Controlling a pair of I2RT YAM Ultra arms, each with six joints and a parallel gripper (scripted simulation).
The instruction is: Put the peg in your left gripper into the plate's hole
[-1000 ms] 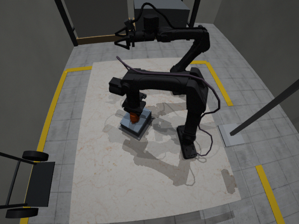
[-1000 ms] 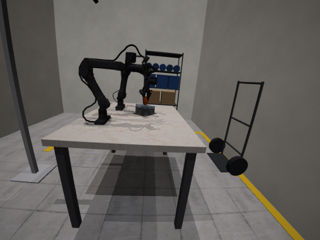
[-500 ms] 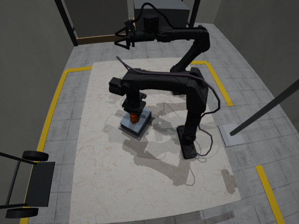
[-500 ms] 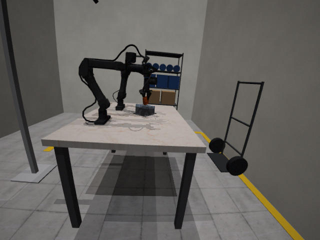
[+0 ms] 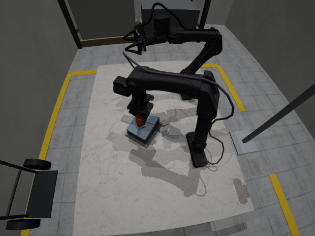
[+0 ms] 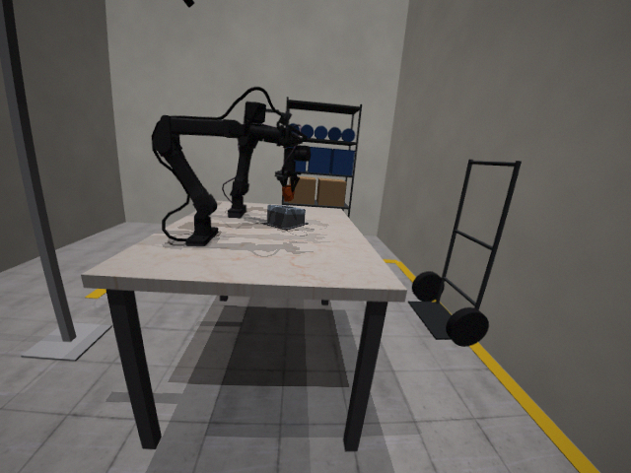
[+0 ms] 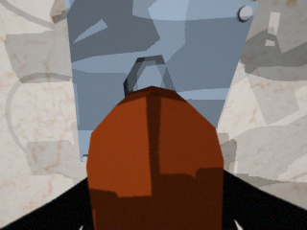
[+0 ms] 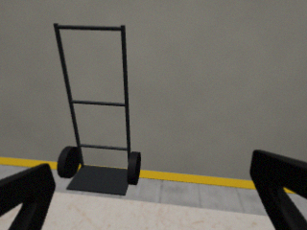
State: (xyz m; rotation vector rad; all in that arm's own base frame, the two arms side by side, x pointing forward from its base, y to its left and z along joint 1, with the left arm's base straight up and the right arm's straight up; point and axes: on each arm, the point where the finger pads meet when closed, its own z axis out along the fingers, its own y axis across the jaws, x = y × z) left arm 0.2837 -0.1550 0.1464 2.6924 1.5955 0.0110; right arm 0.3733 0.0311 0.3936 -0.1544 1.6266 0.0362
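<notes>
The blue-grey plate is 2 cm to the right of my left hand and 10 cm below it. The rest, counted from my left hand: pole 121 cm behind, 18 cm to the right, 4 cm below; orange peg 2 cm below.
</notes>
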